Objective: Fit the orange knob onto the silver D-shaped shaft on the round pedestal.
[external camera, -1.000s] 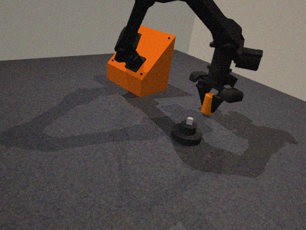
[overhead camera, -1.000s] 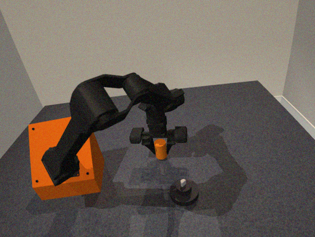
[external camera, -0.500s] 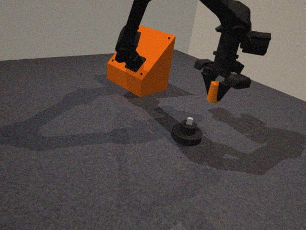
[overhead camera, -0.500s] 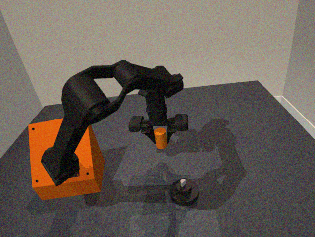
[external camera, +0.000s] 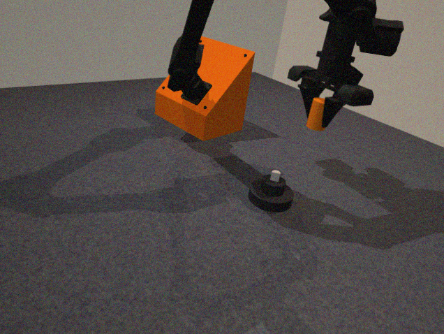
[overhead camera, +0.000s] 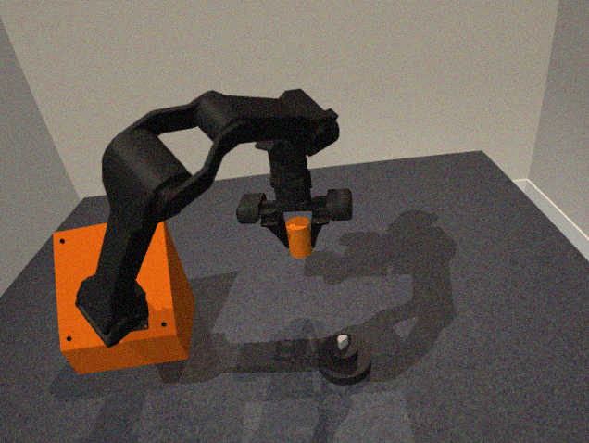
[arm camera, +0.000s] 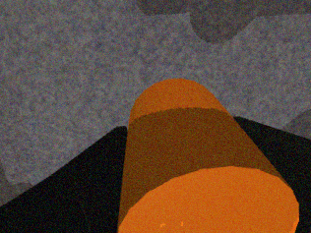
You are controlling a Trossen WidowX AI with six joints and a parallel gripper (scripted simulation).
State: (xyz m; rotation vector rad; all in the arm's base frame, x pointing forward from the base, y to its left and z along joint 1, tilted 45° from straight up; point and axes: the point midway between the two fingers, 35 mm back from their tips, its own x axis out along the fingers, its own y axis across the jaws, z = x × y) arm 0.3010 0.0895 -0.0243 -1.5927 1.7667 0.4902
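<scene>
My gripper tip is now 17 cm to the left of the round pedestal, 8 cm above it and 3 cm short of it. Round my gripper tip: orange knob (3 cm above).
</scene>
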